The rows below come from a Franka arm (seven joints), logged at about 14 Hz.
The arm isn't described. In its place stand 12 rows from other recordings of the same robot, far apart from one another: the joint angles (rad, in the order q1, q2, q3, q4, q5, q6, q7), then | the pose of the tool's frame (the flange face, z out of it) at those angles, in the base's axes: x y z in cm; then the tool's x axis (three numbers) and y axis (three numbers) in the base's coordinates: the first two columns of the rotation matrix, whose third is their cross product.
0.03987 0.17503 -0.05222 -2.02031 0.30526 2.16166 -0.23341 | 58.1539, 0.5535, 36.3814, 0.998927, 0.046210, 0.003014, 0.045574, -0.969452, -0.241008
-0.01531 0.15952 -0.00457 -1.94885 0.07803 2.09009 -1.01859 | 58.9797, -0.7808, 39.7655, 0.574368, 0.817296, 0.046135, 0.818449, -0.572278, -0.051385
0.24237 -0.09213 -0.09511 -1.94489 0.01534 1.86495 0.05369 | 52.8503, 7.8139, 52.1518, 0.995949, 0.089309, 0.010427, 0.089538, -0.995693, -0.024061
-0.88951 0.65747 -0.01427 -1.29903 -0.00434 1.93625 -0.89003 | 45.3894, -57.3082, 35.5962, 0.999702, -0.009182, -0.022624, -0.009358, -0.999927, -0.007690
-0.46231 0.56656 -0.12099 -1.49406 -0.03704 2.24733 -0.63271 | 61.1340, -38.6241, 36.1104, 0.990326, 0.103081, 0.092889, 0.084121, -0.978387, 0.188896
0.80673 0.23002 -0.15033 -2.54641 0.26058 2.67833 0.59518 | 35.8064, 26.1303, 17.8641, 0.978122, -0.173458, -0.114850, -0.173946, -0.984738, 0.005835
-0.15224 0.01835 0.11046 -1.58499 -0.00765 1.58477 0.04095 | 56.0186, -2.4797, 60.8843, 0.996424, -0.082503, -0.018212, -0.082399, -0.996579, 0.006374
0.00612 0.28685 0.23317 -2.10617 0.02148 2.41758 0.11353 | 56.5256, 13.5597, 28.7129, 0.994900, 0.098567, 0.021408, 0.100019, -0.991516, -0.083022
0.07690 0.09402 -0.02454 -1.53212 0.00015 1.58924 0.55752 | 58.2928, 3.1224, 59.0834, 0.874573, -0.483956, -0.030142, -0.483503, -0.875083, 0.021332
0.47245 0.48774 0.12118 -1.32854 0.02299 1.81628 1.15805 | 58.9387, 37.9799, 45.5260, 0.832773, -0.549014, -0.071222, -0.552123, -0.833066, -0.034089
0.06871 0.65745 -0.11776 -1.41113 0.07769 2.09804 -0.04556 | 72.6280, -1.5115, 31.9822, 0.999297, -0.015788, 0.034007, -0.015967, -0.999860, 0.004994
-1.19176 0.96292 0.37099 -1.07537 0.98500 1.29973 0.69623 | 49.3713, -51.9347, 31.5852, 0.300438, -0.277147, -0.912648, -0.834422, 0.387142, -0.392251
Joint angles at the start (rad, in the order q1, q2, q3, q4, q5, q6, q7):
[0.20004, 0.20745, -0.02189, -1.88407, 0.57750, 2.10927, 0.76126]
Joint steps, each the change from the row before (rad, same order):
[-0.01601, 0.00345, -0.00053, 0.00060, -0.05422, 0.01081, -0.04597]
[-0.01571, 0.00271, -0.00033, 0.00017, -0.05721, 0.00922, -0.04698]
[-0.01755, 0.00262, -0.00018, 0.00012, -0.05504, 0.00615, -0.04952]
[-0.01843, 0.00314, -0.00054, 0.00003, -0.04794, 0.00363, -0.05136]
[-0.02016, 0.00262, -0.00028, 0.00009, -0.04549, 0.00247, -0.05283]
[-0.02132, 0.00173, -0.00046, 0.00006, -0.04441, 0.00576, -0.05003]
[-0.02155, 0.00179, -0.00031, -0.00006, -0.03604, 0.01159, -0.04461]
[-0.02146, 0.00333, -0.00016, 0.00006, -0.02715, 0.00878, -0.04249]
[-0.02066, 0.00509, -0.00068, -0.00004, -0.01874, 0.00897, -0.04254]
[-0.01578, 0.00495, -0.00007, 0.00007, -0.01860, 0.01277, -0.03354]
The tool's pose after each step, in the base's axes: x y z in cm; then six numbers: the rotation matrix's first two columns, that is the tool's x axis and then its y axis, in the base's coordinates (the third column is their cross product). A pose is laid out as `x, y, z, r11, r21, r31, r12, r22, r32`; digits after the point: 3 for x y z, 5 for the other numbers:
60.262, 12.184, 40.466, 0.68075, -0.66532, -0.30648, -0.73239, -0.61041, -0.30166
60.541, 10.945, 40.275, 0.72369, -0.64319, -0.25014, -0.68976, -0.66247, -0.29216
60.786, 9.625, 40.082, 0.76378, -0.61416, -0.19861, -0.64486, -0.71250, -0.27659
60.999, 8.266, 39.854, 0.79914, -0.58062, -0.15578, -0.60030, -0.75699, -0.25808
61.183, 6.826, 39.663, 0.83126, -0.54332, -0.11750, -0.55479, -0.79764, -0.23662
61.373, 5.296, 39.564, 0.85833, -0.50681, -0.08012, -0.51142, -0.83237, -0.21355
61.589, 3.778, 39.523, 0.87815, -0.47621, -0.04563, -0.47538, -0.85795, -0.19477
61.757, 2.319, 39.380, 0.89360, -0.44837, -0.02113, -0.44467, -0.87784, -0.17796
61.905, 0.910, 39.134, 0.90627, -0.42269, -0.00288, -0.41733, -0.89367, -0.16489
62.061, -0.170, 38.939, 0.91650, -0.39971, 0.01641, -0.39281, -0.90694, -0.15218

